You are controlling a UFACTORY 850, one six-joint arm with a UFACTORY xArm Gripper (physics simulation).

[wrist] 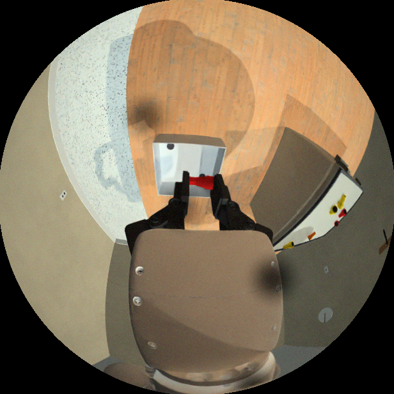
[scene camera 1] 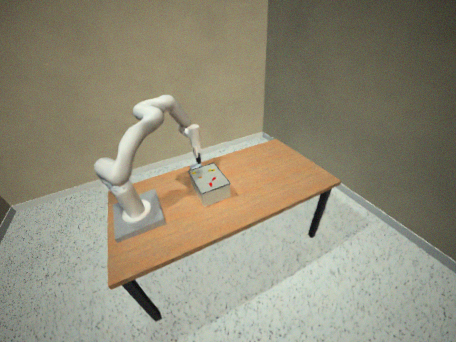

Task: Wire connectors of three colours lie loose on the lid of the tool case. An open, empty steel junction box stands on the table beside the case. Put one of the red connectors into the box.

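Note:
My gripper (scene camera 1: 198, 162) (wrist: 200, 181) is shut on a red connector (wrist: 202, 182), which lies crosswise between the fingertips. In the wrist view the held connector shows over the near part of the open steel junction box (wrist: 156, 170); its height above the box floor is hard to tell. In the scene view the box (scene camera 1: 195, 166) is mostly hidden behind the tool case. The tool case (scene camera 1: 218, 194) (wrist: 292, 175) stands beside the box. Two red connectors (scene camera 1: 211, 184) (wrist: 342, 213) lie on its lid, with yellow connectors (scene camera 1: 211, 170) (wrist: 341, 201) and an orange one (scene camera 1: 200, 177) (wrist: 311, 236).
The wooden table (scene camera 1: 270, 185) (wrist: 300, 55) carries the case, the box and the arm's grey base plate (scene camera 1: 159, 215). The case rises to the right of the gripper in the wrist view. The table's edge runs left of the box there, with speckled floor (wrist: 80, 100) beyond.

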